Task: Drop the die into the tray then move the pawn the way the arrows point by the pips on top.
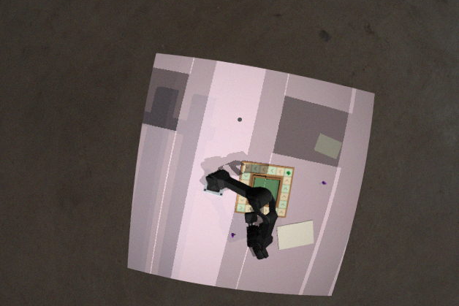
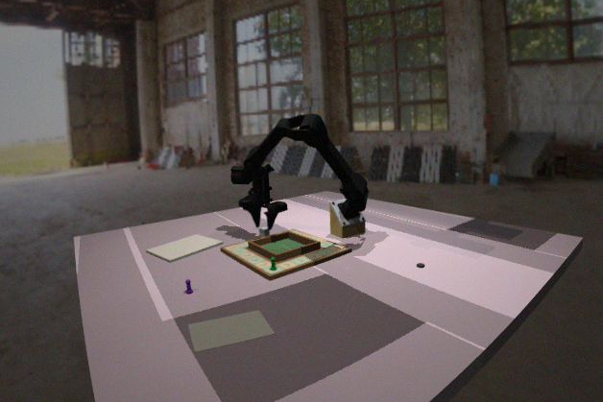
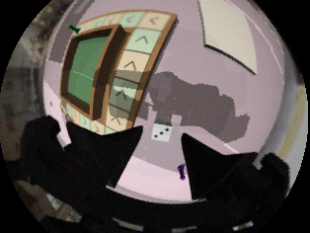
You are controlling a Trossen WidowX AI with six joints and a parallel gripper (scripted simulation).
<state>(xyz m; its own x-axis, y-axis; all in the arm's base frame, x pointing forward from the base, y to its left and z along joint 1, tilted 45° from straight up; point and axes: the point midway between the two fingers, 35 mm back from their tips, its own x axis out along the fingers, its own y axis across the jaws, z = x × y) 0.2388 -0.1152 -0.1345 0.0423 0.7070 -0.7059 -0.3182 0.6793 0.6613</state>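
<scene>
My gripper tip is 10 mm above the white die. From my gripper tip the other things lie so: black dot: 530 mm to the left, 190 mm behind, 20 mm below; green pawn: 320 mm to the left, 130 mm ahead; green dice tray: 190 mm to the left, 30 mm ahead, 20 mm below.
</scene>
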